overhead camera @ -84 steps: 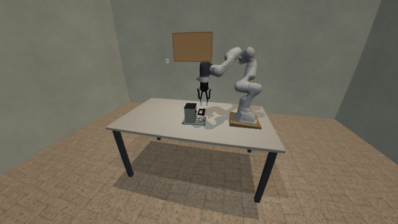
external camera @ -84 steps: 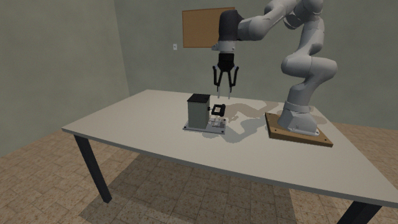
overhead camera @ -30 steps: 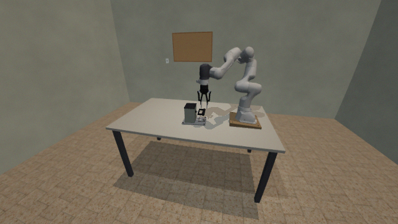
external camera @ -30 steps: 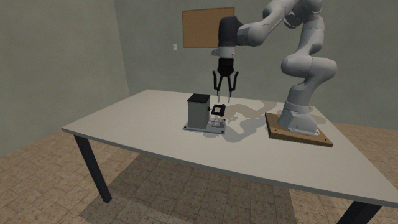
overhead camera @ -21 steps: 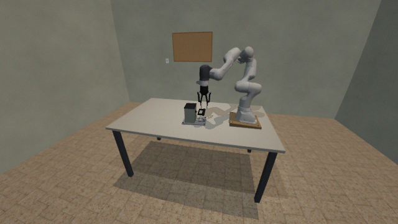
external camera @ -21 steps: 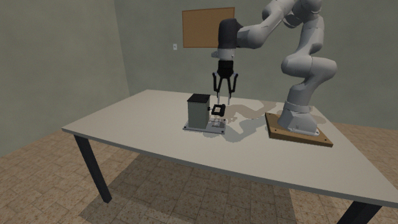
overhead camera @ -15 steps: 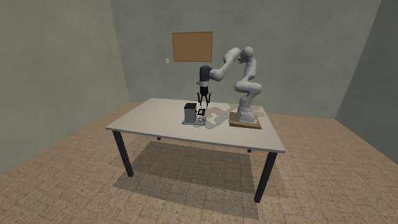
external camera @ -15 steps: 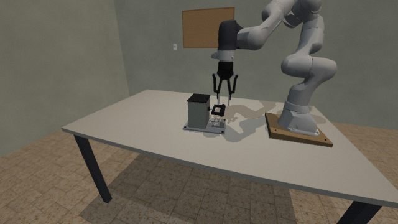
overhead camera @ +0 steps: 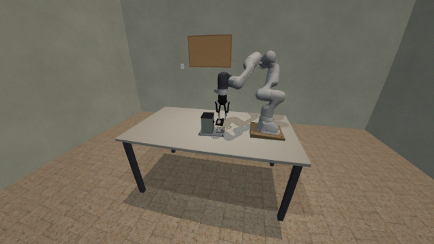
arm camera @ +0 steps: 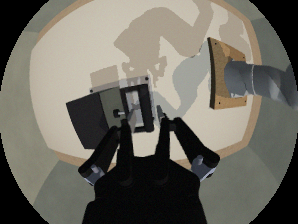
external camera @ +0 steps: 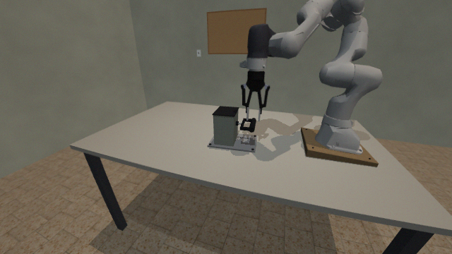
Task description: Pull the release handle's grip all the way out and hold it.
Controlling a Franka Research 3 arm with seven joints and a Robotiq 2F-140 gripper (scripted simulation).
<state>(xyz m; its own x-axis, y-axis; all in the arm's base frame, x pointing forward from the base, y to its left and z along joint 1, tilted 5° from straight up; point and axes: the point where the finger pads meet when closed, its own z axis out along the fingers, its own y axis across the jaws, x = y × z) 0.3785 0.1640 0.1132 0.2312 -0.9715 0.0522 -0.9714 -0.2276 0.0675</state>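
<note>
My hand is 90 mm short of the base plate, 20 mm to the right of it and 160 mm above it.
</note>
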